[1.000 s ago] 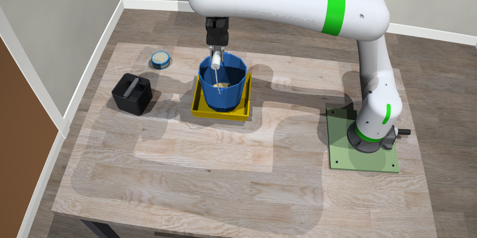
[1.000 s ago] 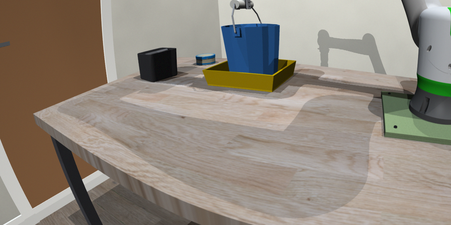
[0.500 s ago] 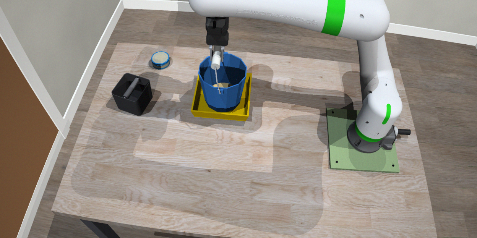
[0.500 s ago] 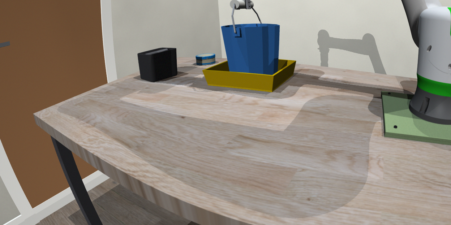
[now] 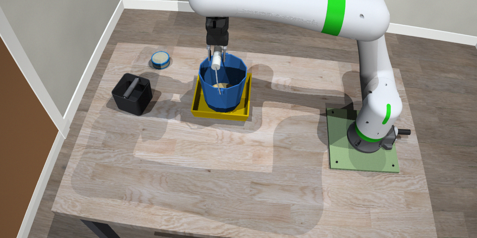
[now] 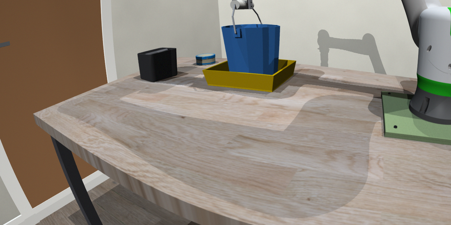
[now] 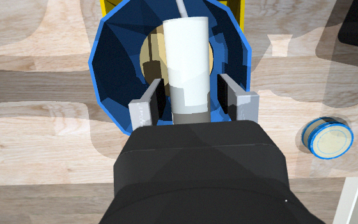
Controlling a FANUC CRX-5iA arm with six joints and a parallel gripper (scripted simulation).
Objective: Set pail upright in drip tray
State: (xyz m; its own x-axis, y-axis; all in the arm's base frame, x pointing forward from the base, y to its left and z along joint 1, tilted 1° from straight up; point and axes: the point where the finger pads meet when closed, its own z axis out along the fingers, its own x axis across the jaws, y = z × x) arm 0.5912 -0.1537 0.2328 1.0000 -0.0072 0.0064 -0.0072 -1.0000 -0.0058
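Right now the pail handle is 1 cm behind my hand and 3 cm below it. Round my hand: blue pail 2 cm behind, 10 cm below; yellow drip tray 2 cm behind, 23 cm below.
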